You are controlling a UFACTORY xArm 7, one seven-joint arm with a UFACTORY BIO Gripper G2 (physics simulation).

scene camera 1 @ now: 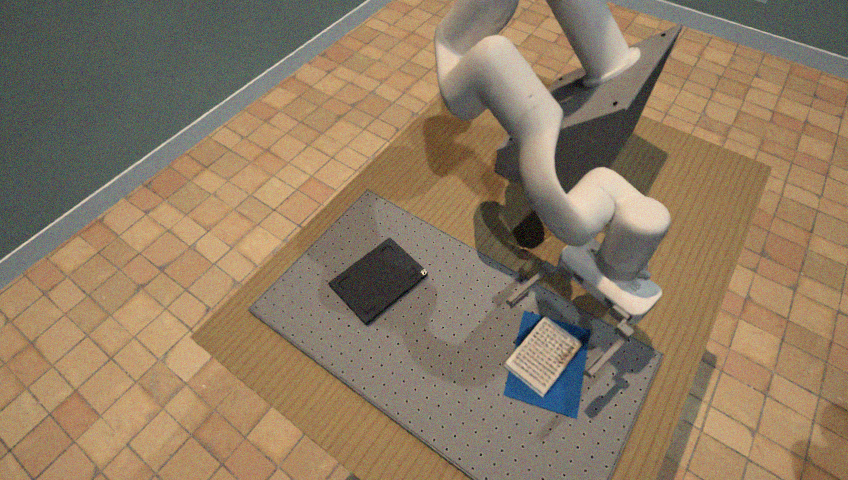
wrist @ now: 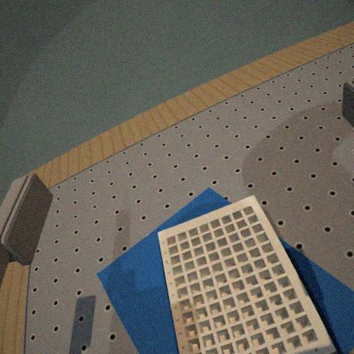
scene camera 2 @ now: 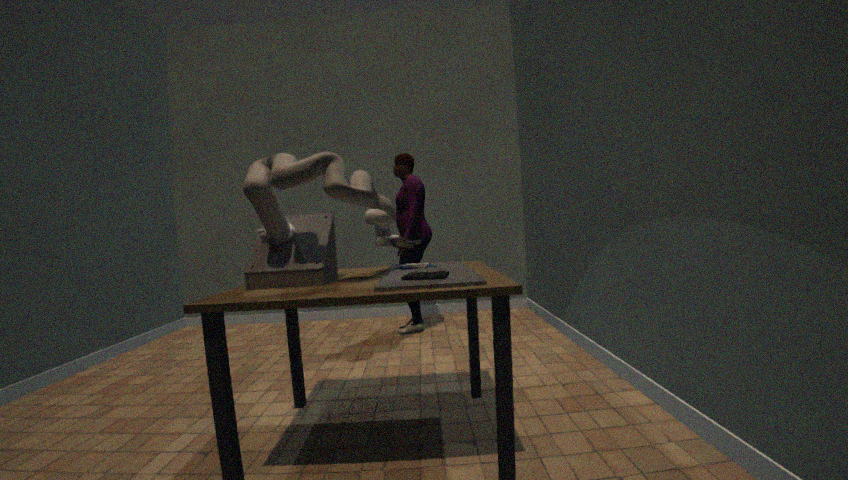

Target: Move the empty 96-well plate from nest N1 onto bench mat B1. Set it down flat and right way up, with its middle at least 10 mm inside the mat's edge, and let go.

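Places are measured from the arm's base along level axes (x down, y ahead, z right), in centimetres.
Pixels of known places: hand, its tool point: [scene camera 1: 554, 329] [scene camera 2: 413, 244]; arm's base, origin of its link: [scene camera 1: 611, 69] [scene camera 2: 280, 234].
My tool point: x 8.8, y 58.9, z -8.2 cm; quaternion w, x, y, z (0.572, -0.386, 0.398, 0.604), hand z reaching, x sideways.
For each thing: its top centre in the pictures, then the offset to it from my tool point. Level surfaces: height alone.
- pale 96-well plate, centre of its top: [scene camera 1: 544, 352] [scene camera 2: 415, 264] dx +9.7, dy +0.2, dz -0.3 cm
- blue bench mat, height of its surface: dx +11.1 cm
- Black nest N1, centre of its top: [scene camera 1: 378, 276] [scene camera 2: 425, 273] dx +9.8, dy -0.1, dz +34.5 cm
- grey perforated board, height of its surface: dx +11.3 cm
- wooden table, height of its surface: dx +12.6 cm
The pale 96-well plate [scene camera 1: 543, 355] [wrist: 235, 280] lies on the blue bench mat [scene camera 1: 568, 395] [wrist: 127, 280], wells up, and looks flat. It is turned relative to the mat. Its middle is over the mat, while one corner reaches past the mat's edge on the side towards the nest. My gripper [scene camera 1: 549, 339] [wrist: 187, 162] is open wide and empty. Its fingers stand apart on either side of the plate, above and back from it, touching nothing. The near end of the plate is cut off in the wrist view. Black nest N1 [scene camera 1: 378, 280] [scene camera 2: 424, 275] holds no plate.
The nest and mat are on a grey perforated board [scene camera 1: 476, 410] [scene camera 2: 470, 280] [wrist: 165, 185], which lies on the wooden table [scene camera 1: 267, 383] [scene camera 2: 351, 295]. The robot's angled base [scene camera 1: 618, 118] [scene camera 2: 321, 237] stands behind. A person [scene camera 2: 411, 205] in purple stands beyond the table.
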